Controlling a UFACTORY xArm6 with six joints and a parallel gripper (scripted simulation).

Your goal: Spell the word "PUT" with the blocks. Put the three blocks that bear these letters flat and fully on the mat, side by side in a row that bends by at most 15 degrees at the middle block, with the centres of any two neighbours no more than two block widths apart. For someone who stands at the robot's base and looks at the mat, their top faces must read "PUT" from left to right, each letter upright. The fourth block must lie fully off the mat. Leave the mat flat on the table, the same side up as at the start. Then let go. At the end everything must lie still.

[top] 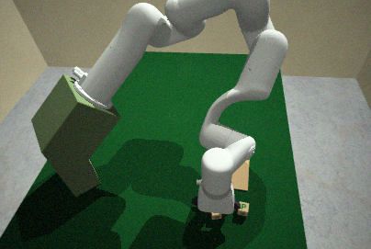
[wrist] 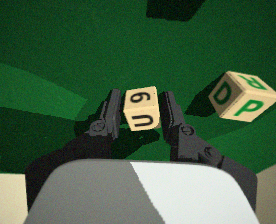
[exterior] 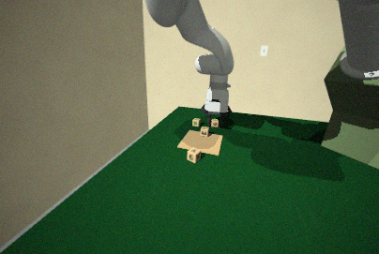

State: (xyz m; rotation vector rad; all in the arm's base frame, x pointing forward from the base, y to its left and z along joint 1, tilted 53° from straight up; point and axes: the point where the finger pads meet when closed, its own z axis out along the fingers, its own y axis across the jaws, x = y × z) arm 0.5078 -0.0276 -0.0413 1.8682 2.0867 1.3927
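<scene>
Now: the mat 170 mm to the left of my hand, 20 mm below it and 20 mm behind it. Also, from my hand: P block 70 mm ahead, 50 mm to the left, 10 mm below.
</scene>
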